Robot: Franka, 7 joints.
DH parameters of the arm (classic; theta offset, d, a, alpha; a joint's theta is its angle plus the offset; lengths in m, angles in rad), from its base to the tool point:
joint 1: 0 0.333 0 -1.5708
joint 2: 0 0 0 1.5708
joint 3: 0 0.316 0.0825 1.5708
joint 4: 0 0 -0.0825 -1.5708
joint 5: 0 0.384 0 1.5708
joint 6: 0 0 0.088 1.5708
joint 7: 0 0.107 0 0
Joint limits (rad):
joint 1: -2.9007..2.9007
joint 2: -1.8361..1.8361
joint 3: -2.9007..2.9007
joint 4: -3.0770..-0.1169
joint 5: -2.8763..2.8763
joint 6: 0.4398..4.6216
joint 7: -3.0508..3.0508
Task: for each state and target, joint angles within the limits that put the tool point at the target. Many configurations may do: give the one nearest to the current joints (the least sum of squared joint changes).
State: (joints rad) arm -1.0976 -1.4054 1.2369 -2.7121 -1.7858 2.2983 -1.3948
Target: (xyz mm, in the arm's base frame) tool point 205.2 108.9 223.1
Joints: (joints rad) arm -0.3786 -1.1126 1.3928 -3.0770 -2.0011 2.9762 -1.3948
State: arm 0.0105 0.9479 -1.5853 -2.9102 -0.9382 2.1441 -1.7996
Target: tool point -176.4 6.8 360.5
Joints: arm -0.4250 1.1126 -1.9037 -3.0770 -0.6125 1.3817 -1.7996
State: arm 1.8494 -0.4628 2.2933 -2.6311 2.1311 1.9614 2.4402
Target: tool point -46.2 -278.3 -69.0
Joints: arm 1.9354 -1.0099 2.7303 -2.4761 2.1369 1.9407 2.4402
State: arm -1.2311 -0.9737 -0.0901 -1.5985 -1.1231 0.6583 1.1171
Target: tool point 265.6 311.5 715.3
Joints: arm -1.6806 -1.5549 0.8044 -1.5184 -1.0009 0.6011 1.1171
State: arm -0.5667 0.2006 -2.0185 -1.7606 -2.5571 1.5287 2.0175
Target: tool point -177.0 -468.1 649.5
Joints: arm -0.1560 0.5579 -1.9035 -2.1786 -2.4595 1.2872 2.0175
